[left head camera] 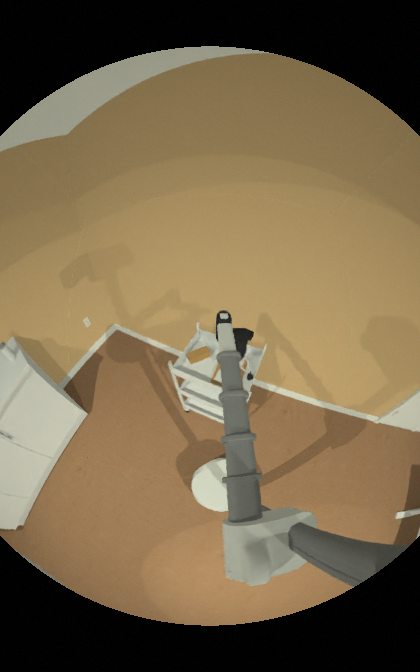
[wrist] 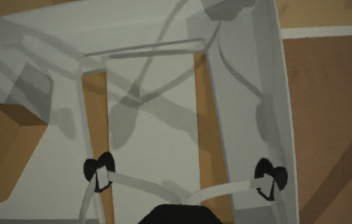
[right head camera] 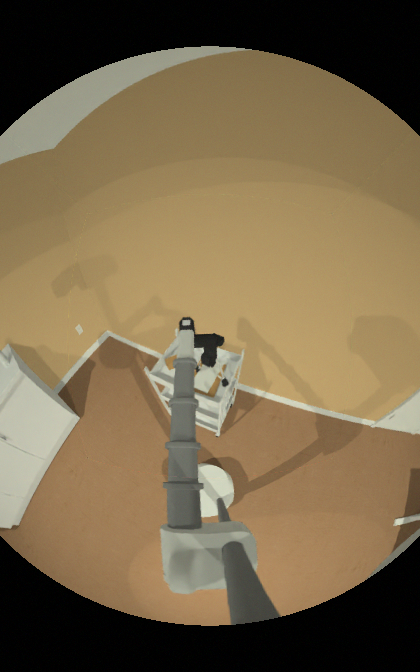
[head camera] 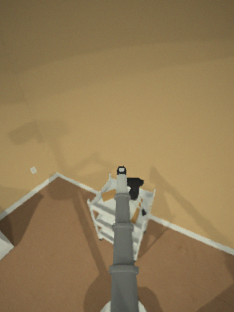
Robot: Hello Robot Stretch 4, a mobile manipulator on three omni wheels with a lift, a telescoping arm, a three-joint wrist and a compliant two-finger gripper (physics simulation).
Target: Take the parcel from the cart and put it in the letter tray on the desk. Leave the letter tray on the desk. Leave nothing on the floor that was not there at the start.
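Frame: origin at the robot's base, x ahead, y left, z up, level; metres.
Seen in the pictures: gripper, fingertip midpoint: (wrist: 184, 169) (head camera: 133, 208).
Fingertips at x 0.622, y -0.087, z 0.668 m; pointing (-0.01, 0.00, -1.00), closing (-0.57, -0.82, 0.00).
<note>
A point is followed by its place in that frame.
A white cart (head camera: 102, 208) @(x 0.644, y 0.166, z 0.634 m) (left head camera: 195, 372) (right head camera: 220, 415) (wrist: 281, 100) @(x 0.632, y -0.212, z 0.688 m) stands by the wall. In its top tray lie a larger brown box with a broad white top (right head camera: 205, 381) (wrist: 150, 110) @(x 0.700, y -0.087, z 0.647 m) and, left of it, a smaller plain brown box (head camera: 108, 195) @(x 0.736, y 0.119, z 0.685 m) (left head camera: 199, 355) (wrist: 20, 145) @(x 0.750, y 0.071, z 0.669 m). I cannot tell for certain which one is the parcel. My gripper (right head camera: 211, 376) (wrist: 184, 169) @(x 0.622, y -0.087, z 0.668 m) is open above the larger box, one fingertip over each side of it. Nothing is between the fingers. The arm partly hides the cart in the head views. The letter tray does not show.
A white cabinet-like unit (left head camera: 40, 440) (right head camera: 35, 445) stands at the left. A round white disc (left head camera: 210, 485) (right head camera: 220, 490) is on the near side of the cart. The wall's white skirting (left head camera: 320, 401) (right head camera: 305, 404) runs behind the cart. A white edge (left head camera: 407, 514) shows at the right.
</note>
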